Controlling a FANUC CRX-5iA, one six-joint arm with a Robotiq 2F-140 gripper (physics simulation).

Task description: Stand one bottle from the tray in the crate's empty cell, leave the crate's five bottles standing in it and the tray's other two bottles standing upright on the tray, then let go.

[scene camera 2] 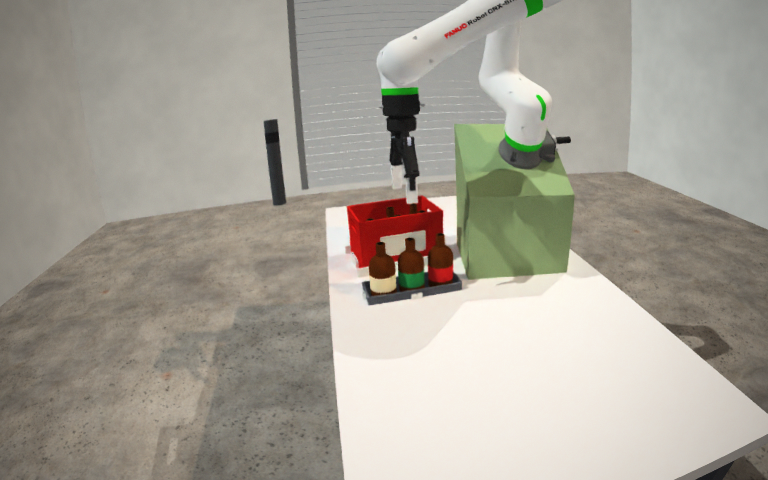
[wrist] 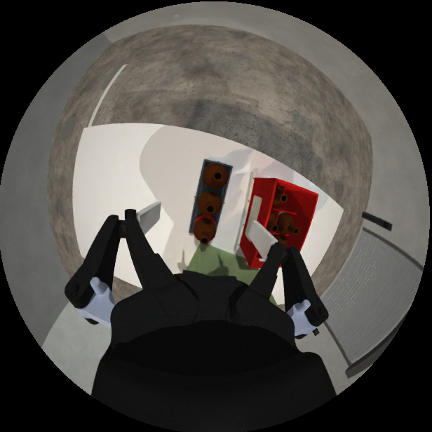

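Pixels of known places: gripper, fingertip midpoint: (scene camera 2: 404, 195); arm's base, origin of the base link: (scene camera 2: 520, 153).
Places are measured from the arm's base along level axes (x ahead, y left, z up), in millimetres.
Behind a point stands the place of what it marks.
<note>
Three brown bottles stand upright in a row on the dark tray (scene camera 2: 393, 297) @[x 453, y 217, z -343 mm] (wrist: 201, 188): cream-label bottle (scene camera 2: 382, 271) @[x 478, y 209, z -264 mm] (wrist: 215, 176), green-label bottle (scene camera 2: 411, 268) @[x 398, y 196, z -269 mm] (wrist: 209, 202), red-label bottle (scene camera 2: 440, 263) @[x 313, y 182, z -270 mm] (wrist: 205, 227). The red crate (scene camera 2: 367, 240) @[x 508, y 31, z -242 mm] (wrist: 266, 188) stands behind the tray. Several bottles show inside it; in the wrist view its far corner cell, away from the tray and the green block, looks empty. The near end is partly hidden by a finger. My gripper (scene camera 2: 404, 185) @[x 406, y 175, z -66 mm] (wrist: 206, 219) is open and empty, pointing down, with its fingertips above the bottles' height.
The green block (scene camera 2: 515, 232) @[x 74, y 150, z -210 mm] (wrist: 227, 260) carries the arm's base and stands right of the crate and tray in the scene view. The white table (scene camera 2: 481, 362) @[x 287, y 536, z -357 mm] (wrist: 115, 175) has its edge close to the crate's left side. A dark post (scene camera 2: 274, 164) stands beyond that edge.
</note>
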